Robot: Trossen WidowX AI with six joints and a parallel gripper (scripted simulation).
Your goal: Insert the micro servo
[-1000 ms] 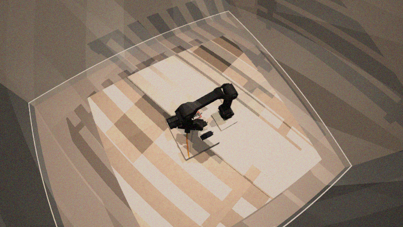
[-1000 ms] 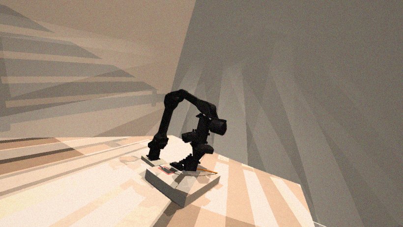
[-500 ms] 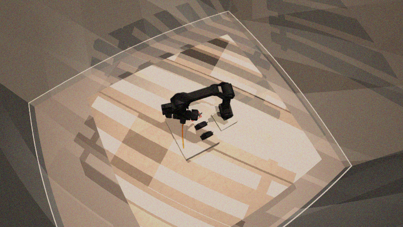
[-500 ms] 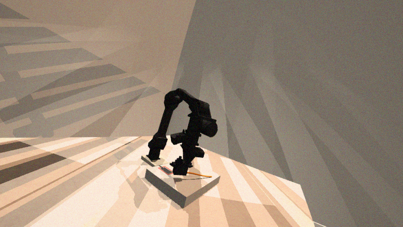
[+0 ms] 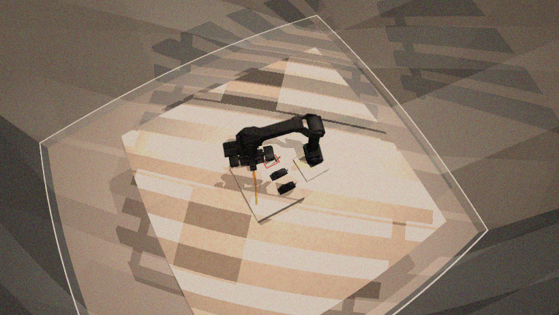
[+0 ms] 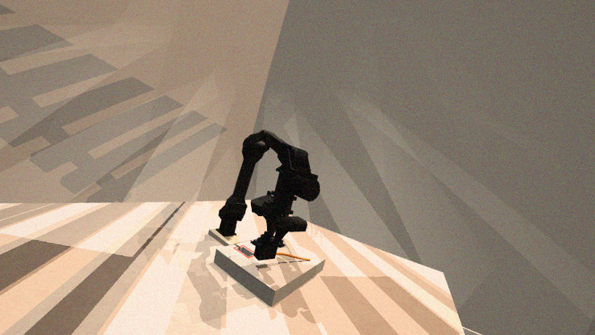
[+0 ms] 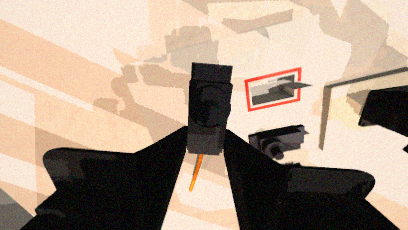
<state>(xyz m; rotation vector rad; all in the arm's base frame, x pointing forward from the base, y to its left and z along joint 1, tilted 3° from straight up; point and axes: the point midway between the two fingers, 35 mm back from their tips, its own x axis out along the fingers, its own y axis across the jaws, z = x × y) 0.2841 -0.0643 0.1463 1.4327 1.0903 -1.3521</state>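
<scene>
Now: the deck 10 cm below my gripper tip, 8 cm to the left of it and 1 cm ahead of it.
</scene>
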